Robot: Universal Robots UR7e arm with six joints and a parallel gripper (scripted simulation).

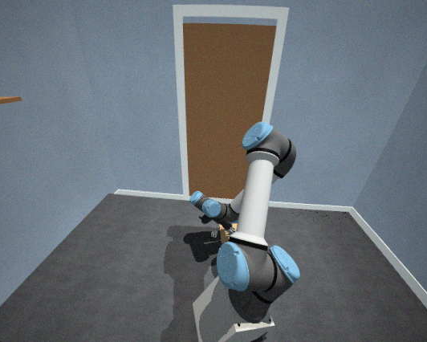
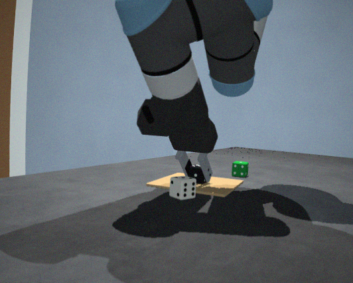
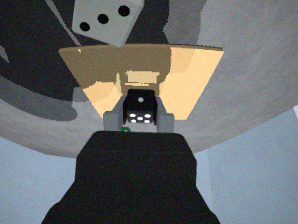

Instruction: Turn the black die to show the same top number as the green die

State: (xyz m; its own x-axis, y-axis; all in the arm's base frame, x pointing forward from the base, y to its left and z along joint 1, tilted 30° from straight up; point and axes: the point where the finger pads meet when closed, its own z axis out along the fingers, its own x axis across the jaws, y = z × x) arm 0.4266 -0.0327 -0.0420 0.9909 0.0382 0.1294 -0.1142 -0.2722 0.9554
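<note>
The tan mat lies 1 cm to the right of my hand and 2 cm below it. The rest, counted from my hand: white die 2 cm behind, 10 cm to the left, 1 cm below; black die 1 cm to the right, 1 cm below; green die 4 cm behind, 15 cm to the right, 1 cm below.
</note>
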